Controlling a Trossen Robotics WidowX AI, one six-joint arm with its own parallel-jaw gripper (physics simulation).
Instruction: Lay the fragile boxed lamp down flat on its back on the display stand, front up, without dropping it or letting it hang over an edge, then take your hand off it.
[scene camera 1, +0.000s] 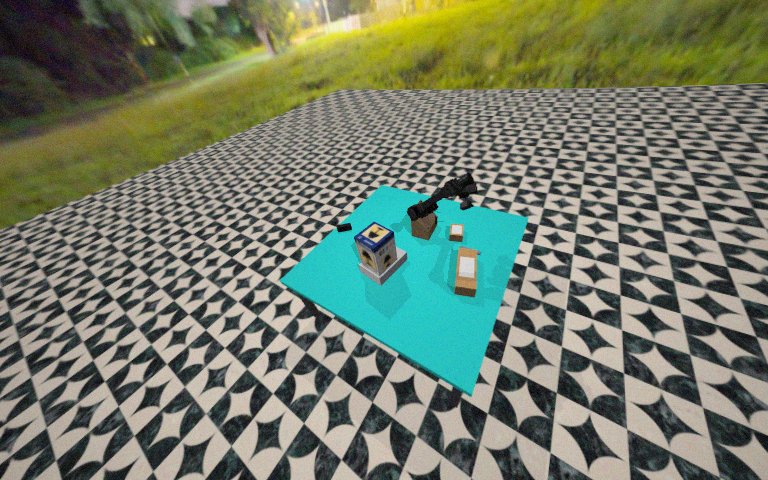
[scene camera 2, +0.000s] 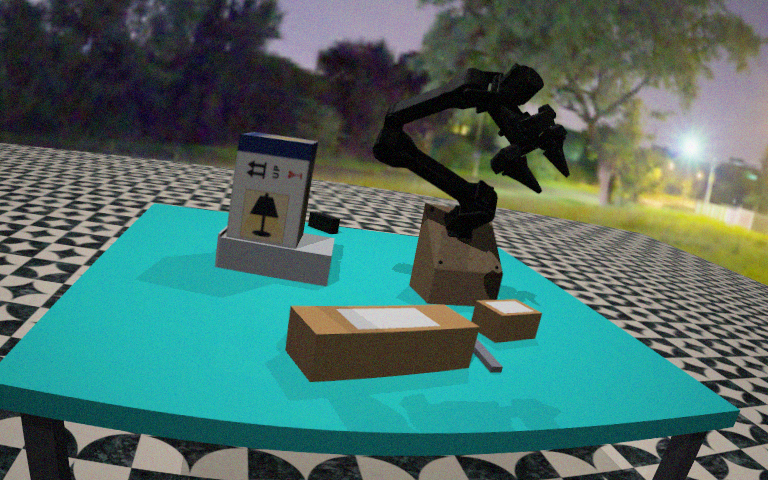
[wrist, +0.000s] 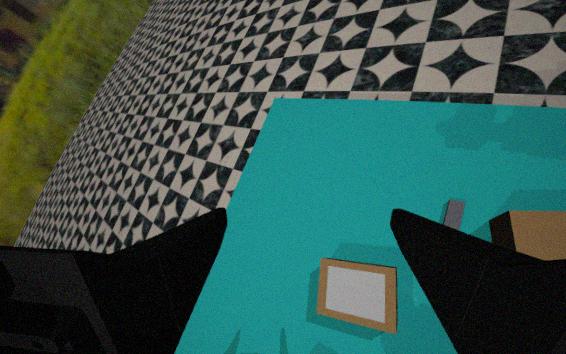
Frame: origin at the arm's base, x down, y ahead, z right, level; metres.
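Seen in the pictures: gripper, fingertip midpoint: (scene camera 1: 473, 199) (scene camera 2: 554, 184) (wrist: 307, 216); arm's base at its link origin: (scene camera 2: 458, 226).
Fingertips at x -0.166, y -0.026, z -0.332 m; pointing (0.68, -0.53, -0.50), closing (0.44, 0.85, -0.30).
Offsets run from my fingertips to a thing's middle. Level surfaces: height alone.
The boxed lamp (scene camera 1: 374, 249) (scene camera 2: 269, 192) stands upright on the display stand, its blue-edged end on top and a lamp picture with UP arrows on the side facing scene camera 2. The display stand (scene camera 1: 399, 263) (scene camera 2: 271, 266) is a low grey block on the table, with part of its top bare beside the box. My gripper (scene camera 1: 471, 195) (scene camera 2: 555, 183) (wrist: 307, 216) is open and empty, raised high above the table on the far side of the arm's base from the lamp box. The lamp box and the stand do not show in the wrist view.
A long brown carton @(dx +0.297, dy +0.311, dz -0.072 m) (scene camera 1: 466, 274) (scene camera 2: 390, 345) (wrist: 540, 232) with a white label lies on the turquoise table @(dx +0.337 m) (scene camera 1: 419, 333) (scene camera 2: 169, 367) (wrist: 350, 165). A small brown carton @(dx +0.307, dy -0.011, dz +0.078 m) (scene camera 1: 455, 232) (scene camera 2: 506, 320) (wrist: 356, 295) sits near the arm's base. A thin grey bar @(dx +0.331, dy +0.102, dz -0.049 m) (scene camera 2: 488, 357) (wrist: 454, 214) lies between them.
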